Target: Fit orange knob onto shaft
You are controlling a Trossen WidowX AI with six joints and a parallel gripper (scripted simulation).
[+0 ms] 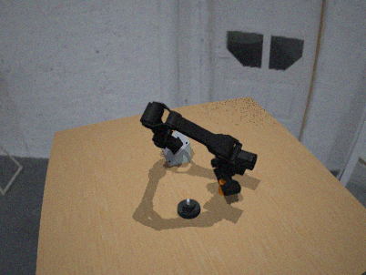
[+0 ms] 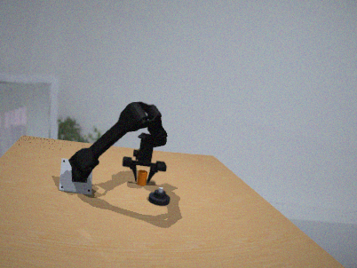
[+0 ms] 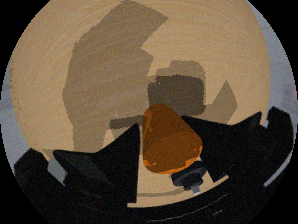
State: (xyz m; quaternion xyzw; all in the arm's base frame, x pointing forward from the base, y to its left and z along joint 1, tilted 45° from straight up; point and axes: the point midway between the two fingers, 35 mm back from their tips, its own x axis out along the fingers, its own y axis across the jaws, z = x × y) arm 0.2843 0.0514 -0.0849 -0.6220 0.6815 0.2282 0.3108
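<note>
My gripper tip is 30 mm below the orange knob. From my gripper tip the other things lie so: round pedestal 40 mm ahead, 160 mm to the right, 20 mm above.
</note>
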